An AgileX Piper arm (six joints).
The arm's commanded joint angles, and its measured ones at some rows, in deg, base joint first. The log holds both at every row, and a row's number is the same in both.
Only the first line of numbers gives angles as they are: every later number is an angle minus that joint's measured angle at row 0.
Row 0, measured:
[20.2 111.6 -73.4 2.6 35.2 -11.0]
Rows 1 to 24, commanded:
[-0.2 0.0 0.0 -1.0 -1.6 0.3]
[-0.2 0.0 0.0 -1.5 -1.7 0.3]
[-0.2 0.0 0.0 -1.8 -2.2 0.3]
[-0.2 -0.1 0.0 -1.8 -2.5 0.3]
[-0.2 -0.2 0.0 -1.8 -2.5 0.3]
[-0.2 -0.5 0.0 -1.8 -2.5 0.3]
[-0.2 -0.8 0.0 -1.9 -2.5 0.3]
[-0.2 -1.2 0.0 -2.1 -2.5 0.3]
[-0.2 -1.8 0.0 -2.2 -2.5 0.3]
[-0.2 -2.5 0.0 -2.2 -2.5 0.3]
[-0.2 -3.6 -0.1 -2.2 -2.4 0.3]
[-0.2 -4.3 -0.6 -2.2 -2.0 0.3]
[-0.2 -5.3 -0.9 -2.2 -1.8 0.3]
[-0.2 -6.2 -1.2 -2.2 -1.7 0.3]
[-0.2 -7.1 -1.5 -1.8 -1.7 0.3]
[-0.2 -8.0 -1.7 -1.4 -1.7 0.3]
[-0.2 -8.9 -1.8 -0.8 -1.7 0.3]
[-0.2 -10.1 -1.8 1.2 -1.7 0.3]
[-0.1 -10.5 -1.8 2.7 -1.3 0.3]
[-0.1 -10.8 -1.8 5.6 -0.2 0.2]
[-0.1 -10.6 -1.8 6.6 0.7 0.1]
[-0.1 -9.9 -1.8 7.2 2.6 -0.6]
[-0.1 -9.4 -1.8 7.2 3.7 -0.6]
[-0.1 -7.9 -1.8 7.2 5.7 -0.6]
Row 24, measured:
[0.0 -10.3 -1.6 6.1 0.8 0.0]
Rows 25 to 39, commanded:
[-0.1 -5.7 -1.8 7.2 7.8 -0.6]
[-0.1 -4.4 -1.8 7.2 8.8 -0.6]
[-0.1 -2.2 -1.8 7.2 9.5 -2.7]
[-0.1 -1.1 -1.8 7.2 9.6 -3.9]
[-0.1 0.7 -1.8 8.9 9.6 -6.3]
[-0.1 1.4 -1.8 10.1 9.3 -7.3]
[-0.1 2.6 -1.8 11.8 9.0 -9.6]
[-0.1 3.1 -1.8 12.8 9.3 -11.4]
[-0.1 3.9 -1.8 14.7 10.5 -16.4]
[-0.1 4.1 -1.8 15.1 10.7 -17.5]
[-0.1 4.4 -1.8 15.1 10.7 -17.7]
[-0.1 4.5 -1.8 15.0 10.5 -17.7]
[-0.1 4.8 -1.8 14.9 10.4 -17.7]
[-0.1 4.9 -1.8 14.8 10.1 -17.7]
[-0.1 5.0 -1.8 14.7 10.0 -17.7]
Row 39, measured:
[0.0 4.7 -1.6 14.5 10.3 -16.2]
